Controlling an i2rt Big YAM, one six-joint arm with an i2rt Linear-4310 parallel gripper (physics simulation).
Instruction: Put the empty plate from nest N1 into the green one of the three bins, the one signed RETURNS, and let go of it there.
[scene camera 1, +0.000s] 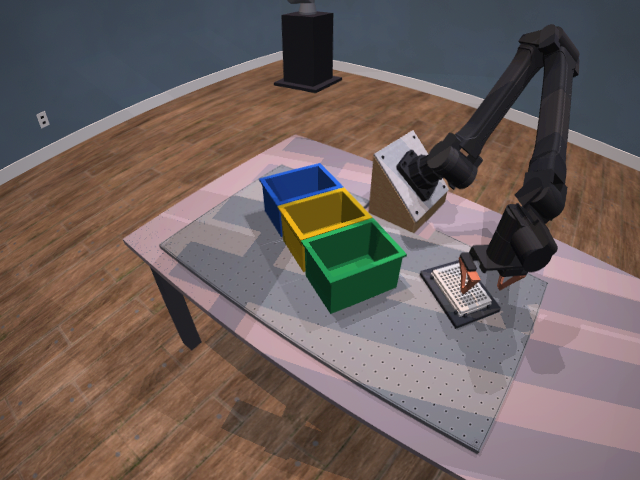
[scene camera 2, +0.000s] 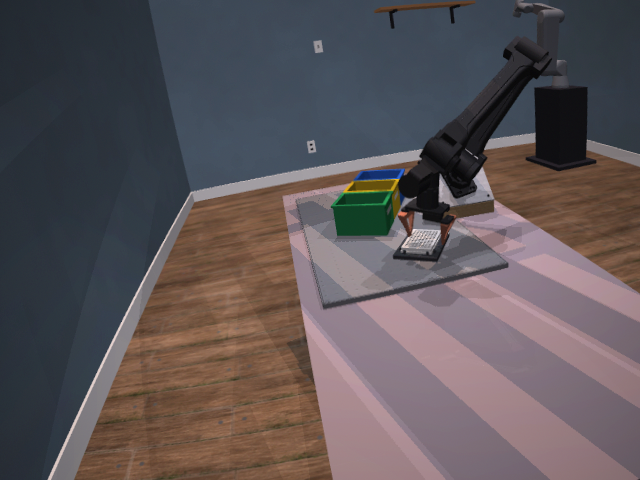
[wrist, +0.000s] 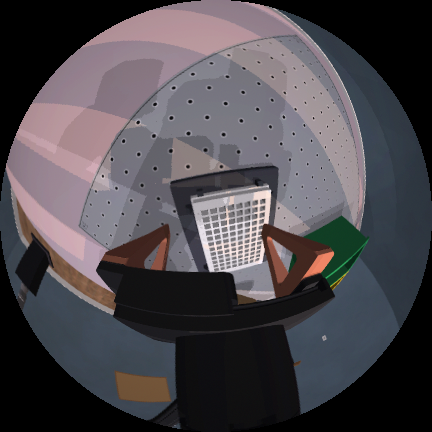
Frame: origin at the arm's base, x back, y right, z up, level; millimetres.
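Seen in the pictures: gripper, between the fingertips: (scene camera 1: 480, 290) (scene camera 2: 426, 240) (wrist: 216, 228); arm's base, origin of its link: (scene camera 1: 415, 176) (scene camera 2: 457, 180).
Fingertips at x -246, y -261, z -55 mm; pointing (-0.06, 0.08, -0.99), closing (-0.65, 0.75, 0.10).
Note:
Offsets run from my fingertips to a thing's middle. "*": to the spot under its first point. Level surfaces: height alone.
The white plate @(dx +6, dy +43, dz -21 mm) (scene camera 1: 448, 283) (scene camera 2: 421, 241) (wrist: 232, 230), with a grid of square wells, lies flat in the dark nest @(dx +6, dy +43, dz -29 mm) (scene camera 1: 480, 315) (scene camera 2: 416, 256) (wrist: 186, 205). My gripper (scene camera 1: 482, 289) (scene camera 2: 428, 238) (wrist: 216, 228) is open and empty, pointing down low over the plate. Its orange fingers are off-centre: in the wrist view the right fingertip overlaps the plate's right edge, while the left one is well outside the left edge. Whether a fingertip touches the plate cannot be told. The green bin @(dx -19, dy +377, dz +10 mm) (scene camera 1: 364, 289) (scene camera 2: 361, 217) (wrist: 332, 240) stands beside the nest; its sign is not readable.
The yellow bin (scene camera 1: 293, 248) (scene camera 2: 372, 184) and the blue bin @(* dx -25, dy +521, dz +11 mm) (scene camera 1: 272, 209) (scene camera 2: 379, 174) stand in a row behind the green one. All stand on the perforated grey board @(dz -40 mm) (scene camera 1: 413, 372) (scene camera 2: 351, 291) (wrist: 240, 107). The arm's slanted mount (scene camera 1: 385, 191) stands beside the bins.

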